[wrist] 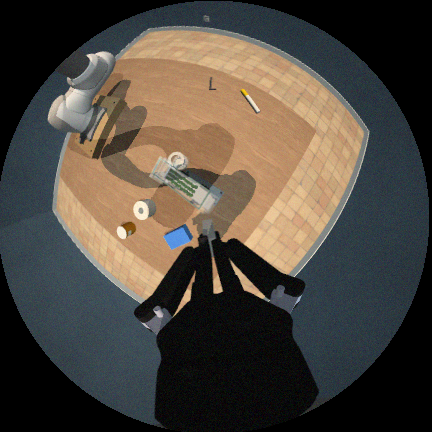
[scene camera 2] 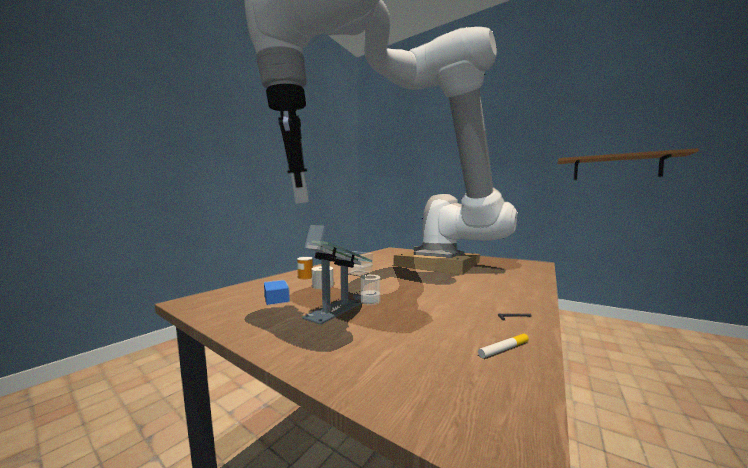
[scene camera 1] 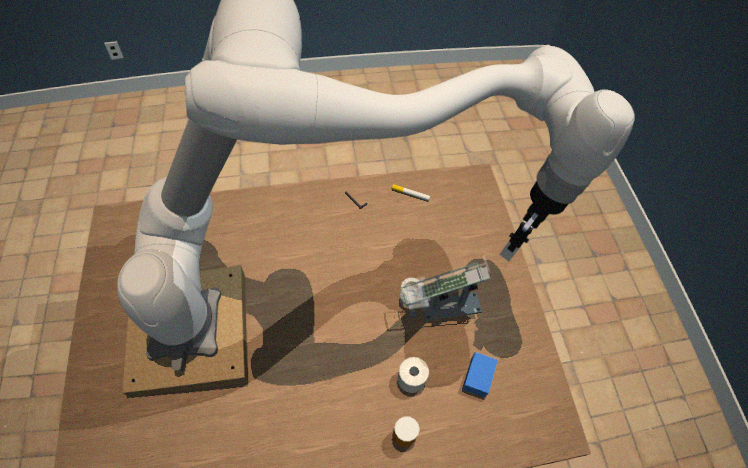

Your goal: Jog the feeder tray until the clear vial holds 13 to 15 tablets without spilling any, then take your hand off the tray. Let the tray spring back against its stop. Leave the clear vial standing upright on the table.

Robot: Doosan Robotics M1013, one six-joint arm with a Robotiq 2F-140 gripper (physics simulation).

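Places are measured from the arm's base along level axes (x ahead, y left, z up), in millimetres.
Where they show: gripper, fingertip midpoint: [wrist: 207, 226] [scene camera 2: 302, 202] [scene camera 1: 505, 256]; arm's base, link origin: [wrist: 92, 120] [scene camera 2: 439, 254] [scene camera 1: 185, 324].
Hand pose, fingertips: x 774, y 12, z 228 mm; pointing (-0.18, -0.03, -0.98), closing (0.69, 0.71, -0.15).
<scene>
Things, the pixels of their top centre, and the offset from my fingertips. "*": a spot on its surface instead. Level surfaces: height alone.
- clear feeder tray, surface spot: [scene camera 1: 447, 282] [wrist: 178, 182] * 114 mm back, 6 mm left, 120 mm down
- clear vial, top centre: [scene camera 1: 411, 286] [scene camera 2: 370, 277] [wrist: 175, 159] 189 mm back, 43 mm left, 203 mm down
- blue block, top centre: [scene camera 1: 481, 372] [scene camera 2: 276, 285] [wrist: 176, 238] 42 mm back, 188 mm right, 233 mm down
- white roll, top centre: [scene camera 1: 414, 371] [scene camera 2: 322, 268] [wrist: 140, 210] 210 mm back, 177 mm right, 213 mm down
- orange bottle with a white lid, top centre: [scene camera 1: 407, 428] [scene camera 2: 305, 258] [wrist: 120, 232] 244 mm back, 313 mm right, 200 mm down
- table, surface height: 273 mm down
- marker, top centre: [scene camera 2: 504, 341] [scene camera 1: 411, 191] [wrist: 250, 98] 140 mm back, 399 mm left, 257 mm down
- hex key, top centre: [scene camera 2: 516, 315] [scene camera 1: 356, 197] 309 mm back, 392 mm left, 267 mm down
The clear feeder tray [scene camera 1: 447, 282] [scene camera 2: 340, 252] [wrist: 185, 184] sits sloping on its grey stand [scene camera 1: 471, 304] [scene camera 2: 326, 286], with rows of green tablets showing in it. The clear vial [scene camera 1: 409, 286] [scene camera 2: 370, 290] [wrist: 178, 160] stands upright on the table by the tray's low end. White stuff shows low in the vial, but I cannot count tablets there. My gripper [scene camera 1: 506, 253] [scene camera 2: 300, 195] [wrist: 207, 226] is shut and empty. It hangs above and beyond the tray's high end, apart from it. Whether the tray rests against its stop is too small to tell.
A blue block [scene camera 1: 481, 374] [scene camera 2: 276, 292] [wrist: 178, 237], a white roll [scene camera 1: 413, 375] [wrist: 143, 210] and an orange bottle with a white lid [scene camera 1: 406, 430] [scene camera 2: 304, 268] [wrist: 125, 230] stand on the table [scene camera 1: 330, 419]. A marker [scene camera 1: 410, 192] [scene camera 2: 503, 346] and a hex key [scene camera 1: 354, 200] lie farther off.
</scene>
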